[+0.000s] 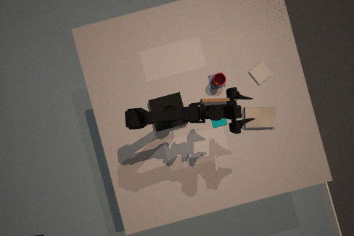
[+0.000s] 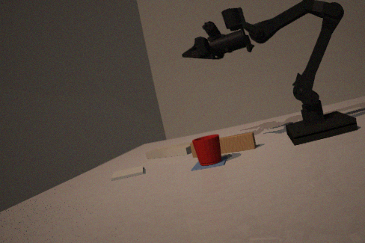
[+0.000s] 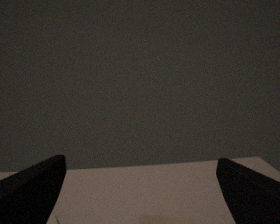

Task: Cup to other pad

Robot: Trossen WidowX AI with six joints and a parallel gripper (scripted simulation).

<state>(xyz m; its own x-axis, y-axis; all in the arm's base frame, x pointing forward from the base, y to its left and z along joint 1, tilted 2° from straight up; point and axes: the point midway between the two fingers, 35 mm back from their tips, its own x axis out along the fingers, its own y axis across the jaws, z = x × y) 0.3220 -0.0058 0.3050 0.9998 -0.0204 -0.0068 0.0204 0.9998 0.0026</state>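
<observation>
My gripper tip is now 290 mm above the red cup, 160 mm to the right of it and 60 mm past it. The rest, counted from my gripper tip: teal pad (340 mm below, 70 mm to the right, 70 mm behind); beige block (310 mm below, 170 mm ahead, 80 mm to the right); long wooden block (310 mm below, 70 mm behind, 50 mm to the left).
</observation>
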